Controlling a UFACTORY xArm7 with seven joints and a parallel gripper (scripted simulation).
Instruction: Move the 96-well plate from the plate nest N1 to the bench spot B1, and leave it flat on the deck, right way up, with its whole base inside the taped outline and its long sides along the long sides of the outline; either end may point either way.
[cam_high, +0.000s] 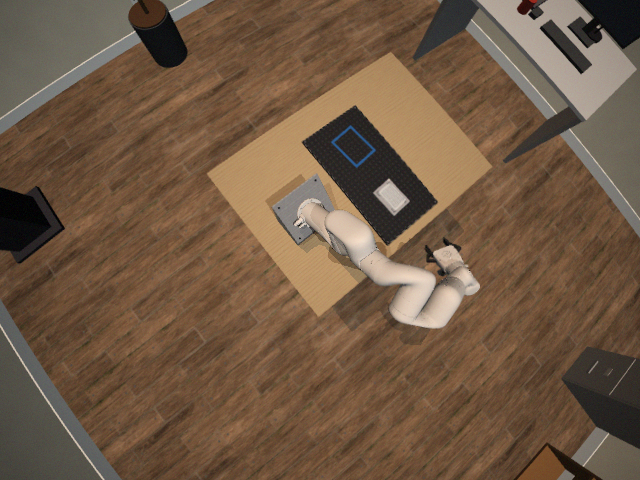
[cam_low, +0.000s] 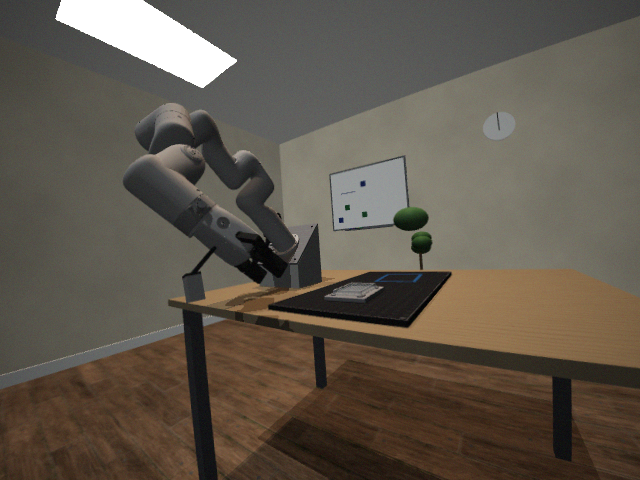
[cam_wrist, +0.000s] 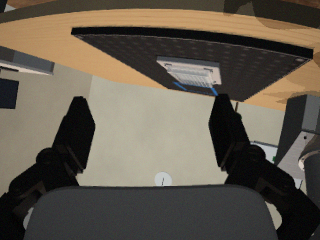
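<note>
The white 96-well plate lies 31 cm to the left of my hand, 9 cm below it and 3 cm ahead of it. Round my hand: grey plate nest N1 (31 cm to the left, 10 cm below, 3 cm ahead).
</note>
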